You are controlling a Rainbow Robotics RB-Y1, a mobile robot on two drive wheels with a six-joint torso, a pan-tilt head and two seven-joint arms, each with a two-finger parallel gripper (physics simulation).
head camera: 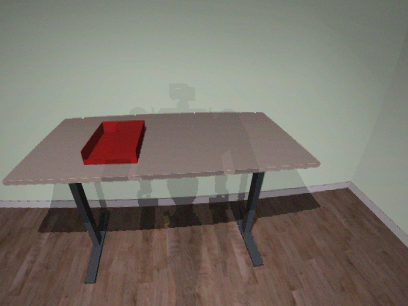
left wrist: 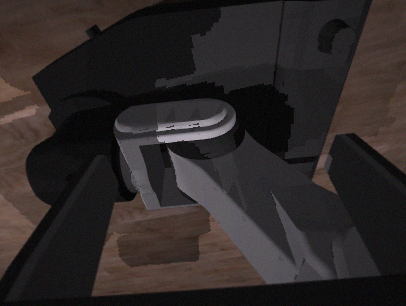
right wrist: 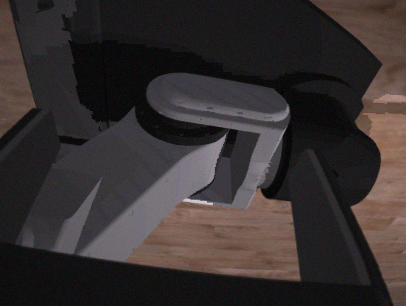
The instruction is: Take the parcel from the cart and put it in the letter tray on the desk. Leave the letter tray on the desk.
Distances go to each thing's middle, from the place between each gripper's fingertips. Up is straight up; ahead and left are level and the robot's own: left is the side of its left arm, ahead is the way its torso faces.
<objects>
The red letter tray [head camera: 116,142] is 107 cm ahead of my right hand, 62 cm to the left of it and 45 cm above it.
Right now my left hand is 1060 mm short of the red letter tray, 180 mm to the right of it and 450 mm below it.
</objects>
